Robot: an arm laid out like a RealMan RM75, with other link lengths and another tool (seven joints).
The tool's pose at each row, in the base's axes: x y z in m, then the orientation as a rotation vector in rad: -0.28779 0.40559 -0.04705 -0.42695 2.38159 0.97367; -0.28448 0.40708 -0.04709 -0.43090 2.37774 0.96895; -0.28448 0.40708 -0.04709 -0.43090 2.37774 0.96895; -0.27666 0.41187 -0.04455 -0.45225 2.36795 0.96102; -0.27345 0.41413 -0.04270 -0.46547 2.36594 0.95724; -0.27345 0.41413 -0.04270 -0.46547 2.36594 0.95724; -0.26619 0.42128 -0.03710 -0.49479 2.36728 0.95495; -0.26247 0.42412 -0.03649 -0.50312 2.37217 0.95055; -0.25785 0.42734 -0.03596 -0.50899 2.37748 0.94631
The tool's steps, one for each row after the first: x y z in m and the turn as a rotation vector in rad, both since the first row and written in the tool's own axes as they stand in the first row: -0.00279 -0.00054 0.00225 0.00189 -0.00255 -0.00534; -0.00279 -0.00054 0.00225 0.00189 -0.00255 -0.00534; -0.01103 0.00051 0.00691 0.00137 -0.00388 -0.02448; -0.01490 0.00159 0.00854 0.00084 -0.00096 -0.03437; -0.01490 0.00159 0.00854 0.00084 -0.00096 -0.03437; -0.02466 0.00621 0.01285 -0.00380 0.01165 -0.05202; -0.02828 0.00677 0.01582 -0.00183 0.01858 -0.05636; -0.03262 0.00712 0.01943 0.00062 0.02491 -0.05900
